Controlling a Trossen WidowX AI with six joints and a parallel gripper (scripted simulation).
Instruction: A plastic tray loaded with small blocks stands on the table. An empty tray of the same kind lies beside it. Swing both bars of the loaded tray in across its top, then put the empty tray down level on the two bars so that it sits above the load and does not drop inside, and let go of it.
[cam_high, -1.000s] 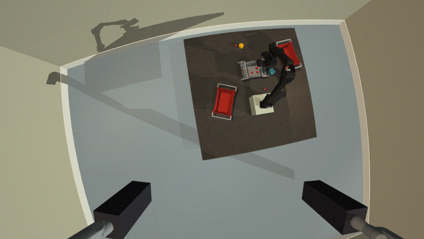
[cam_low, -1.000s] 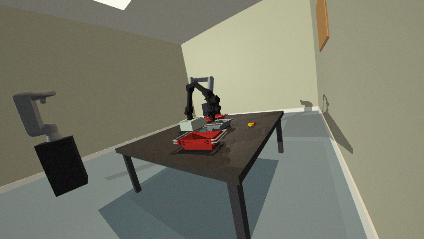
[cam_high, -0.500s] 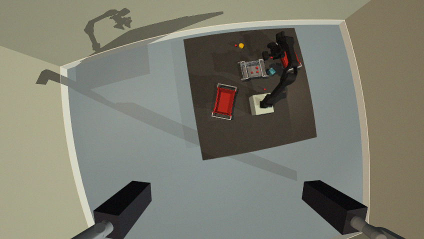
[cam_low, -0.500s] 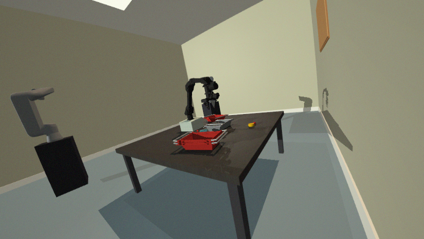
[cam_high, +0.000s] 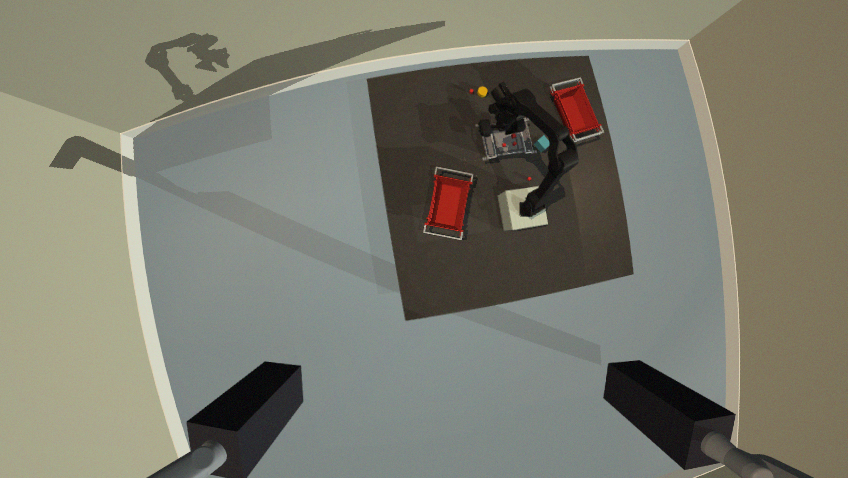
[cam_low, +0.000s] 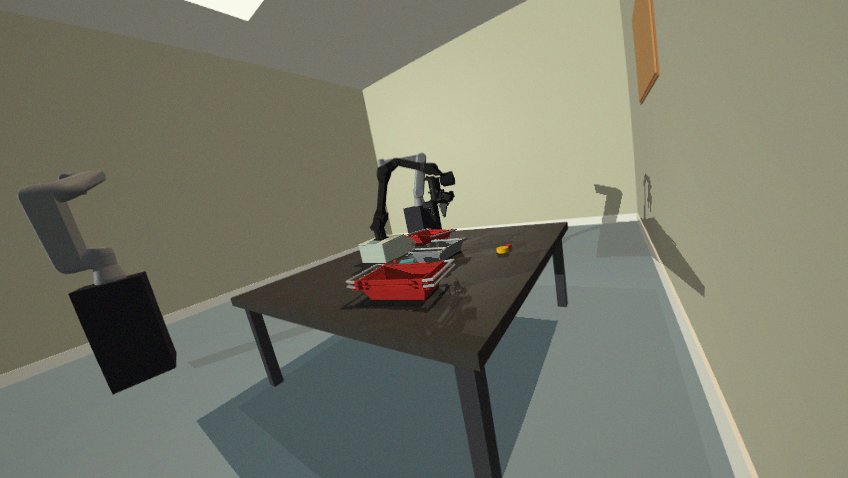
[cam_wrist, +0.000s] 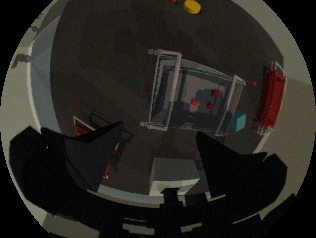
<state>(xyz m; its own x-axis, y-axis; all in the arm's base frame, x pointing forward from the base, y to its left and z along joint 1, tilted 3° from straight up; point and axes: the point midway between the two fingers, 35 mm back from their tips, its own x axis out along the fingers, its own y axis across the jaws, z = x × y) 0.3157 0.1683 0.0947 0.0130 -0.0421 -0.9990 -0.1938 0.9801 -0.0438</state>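
Now: gripper tip 29 cm past the red tray, 19 cm to the right of it and 12 cm above it. Round my gripper tip: yellow piece: 32 cm ahead, 2 cm to the left, 16 cm below; teal cube: 5 cm ahead, 30 cm to the right, 15 cm below.
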